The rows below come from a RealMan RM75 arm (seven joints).
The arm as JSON. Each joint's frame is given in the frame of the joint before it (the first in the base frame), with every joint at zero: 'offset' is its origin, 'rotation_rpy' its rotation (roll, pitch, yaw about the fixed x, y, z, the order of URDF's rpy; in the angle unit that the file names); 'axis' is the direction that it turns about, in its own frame. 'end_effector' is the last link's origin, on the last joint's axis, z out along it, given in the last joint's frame.
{
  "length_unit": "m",
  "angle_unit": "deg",
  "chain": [
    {
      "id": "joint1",
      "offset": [
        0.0,
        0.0,
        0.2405
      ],
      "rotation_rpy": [
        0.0,
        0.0,
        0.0
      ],
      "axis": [
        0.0,
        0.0,
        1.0
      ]
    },
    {
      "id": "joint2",
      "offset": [
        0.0,
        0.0,
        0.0
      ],
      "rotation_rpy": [
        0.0,
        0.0,
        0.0
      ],
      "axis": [
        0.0,
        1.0,
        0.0
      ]
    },
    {
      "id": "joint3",
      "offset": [
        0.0,
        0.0,
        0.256
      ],
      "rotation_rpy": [
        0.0,
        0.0,
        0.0
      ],
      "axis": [
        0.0,
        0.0,
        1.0
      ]
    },
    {
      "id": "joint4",
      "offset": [
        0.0,
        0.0,
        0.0
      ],
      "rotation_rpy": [
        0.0,
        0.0,
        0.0
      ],
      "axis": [
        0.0,
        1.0,
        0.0
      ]
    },
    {
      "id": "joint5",
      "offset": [
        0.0,
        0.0,
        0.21
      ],
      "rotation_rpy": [
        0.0,
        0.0,
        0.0
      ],
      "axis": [
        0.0,
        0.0,
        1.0
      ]
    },
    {
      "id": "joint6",
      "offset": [
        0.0,
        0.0,
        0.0
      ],
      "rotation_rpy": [
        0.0,
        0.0,
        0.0
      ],
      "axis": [
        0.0,
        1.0,
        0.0
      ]
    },
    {
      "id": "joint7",
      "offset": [
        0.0,
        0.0,
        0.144
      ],
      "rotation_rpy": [
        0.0,
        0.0,
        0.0
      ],
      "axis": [
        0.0,
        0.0,
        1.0
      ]
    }
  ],
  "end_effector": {
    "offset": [
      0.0,
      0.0,
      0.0
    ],
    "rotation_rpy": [
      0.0,
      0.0,
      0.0
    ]
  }
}
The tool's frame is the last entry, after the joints.
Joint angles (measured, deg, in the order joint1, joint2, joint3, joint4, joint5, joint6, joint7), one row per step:
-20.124 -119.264 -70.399 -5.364 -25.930 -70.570 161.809
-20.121 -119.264 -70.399 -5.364 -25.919 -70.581 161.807
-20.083 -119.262 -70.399 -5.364 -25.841 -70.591 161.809
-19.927 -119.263 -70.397 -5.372 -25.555 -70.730 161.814
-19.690 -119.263 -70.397 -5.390 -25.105 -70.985 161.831
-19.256 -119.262 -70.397 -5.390 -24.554 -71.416 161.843
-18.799 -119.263 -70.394 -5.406 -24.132 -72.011 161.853
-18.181 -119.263 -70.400 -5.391 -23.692 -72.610 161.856
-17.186 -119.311 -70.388 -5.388 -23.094 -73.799 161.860
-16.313 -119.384 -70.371 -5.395 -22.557 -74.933 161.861
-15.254 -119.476 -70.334 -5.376 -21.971 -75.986 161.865
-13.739 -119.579 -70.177 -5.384 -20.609 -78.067 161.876
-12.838 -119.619 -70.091 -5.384 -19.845 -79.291 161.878
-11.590 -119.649 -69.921 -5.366 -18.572 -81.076 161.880
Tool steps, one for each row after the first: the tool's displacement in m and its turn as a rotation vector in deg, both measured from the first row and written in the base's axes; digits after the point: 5 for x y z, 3 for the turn. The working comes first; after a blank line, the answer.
Tool pose at each row, in the base's axes (x y z in m, rotation vector in deg; the steps are taken from these numbers as rounded here):
-0.35983 0.29925 0.00158 -87.795 -36.908 -42.203
-0.35981 0.29923 0.00157 -87.803 -36.899 -42.210
-0.35990 0.29898 0.00145 -87.866 -36.892 -42.180
-0.36002 0.29795 0.00104 -88.076 -36.802 -42.157
-0.36007 0.29639 0.00048 -88.404 -36.617 -42.156
-0.36071 0.29349 -0.00006 -88.729 -36.419 -42.131
-0.36117 0.29048 -0.00015 -88.889 -36.147 -42.257
-0.36253 0.28635 -0.00024 -88.993 -36.008 -42.240
-0.36396 0.27965 -0.00030 -89.036 -35.673 -42.468
-0.36474 0.27371 -0.00051 -89.078 -35.334 -42.785
-0.36640 0.26645 -0.00112 -89.130 -35.212 -42.885
-0.36649 0.25585 -0.00238 -89.761 -34.425 -43.533
-0.36661 0.24952 -0.00289 -90.081 -33.986 -43.911
-0.36626 0.24055 -0.00389 -90.787 -33.274 -44.507

0.00002 -0.00002 -0.00001 -0.003 0.002 -0.012
-0.00007 -0.00027 -0.00013 -0.057 0.034 -0.023
-0.00019 -0.00130 -0.00054 -0.203 0.131 -0.139
-0.00024 -0.00286 -0.00110 -0.410 0.286 -0.365
-0.00088 -0.00576 -0.00164 -0.611 0.463 -0.581
-0.00134 -0.00877 -0.00173 -0.627 0.564 -0.861
-0.00270 -0.01290 -0.00182 -0.661 0.671 -0.963
-0.00413 -0.01960 -0.00188 -0.542 0.728 -1.291
-0.00491 -0.02554 -0.00209 -0.413 0.729 -1.674
-0.00657 -0.03280 -0.00270 -0.400 0.743 -1.818
-0.00666 -0.04340 -0.00396 -0.576 0.871 -2.868
-0.00678 -0.04973 -0.00447 -0.647 0.927 -3.451
-0.00643 -0.05870 -0.00547 -0.930 1.051 -4.460

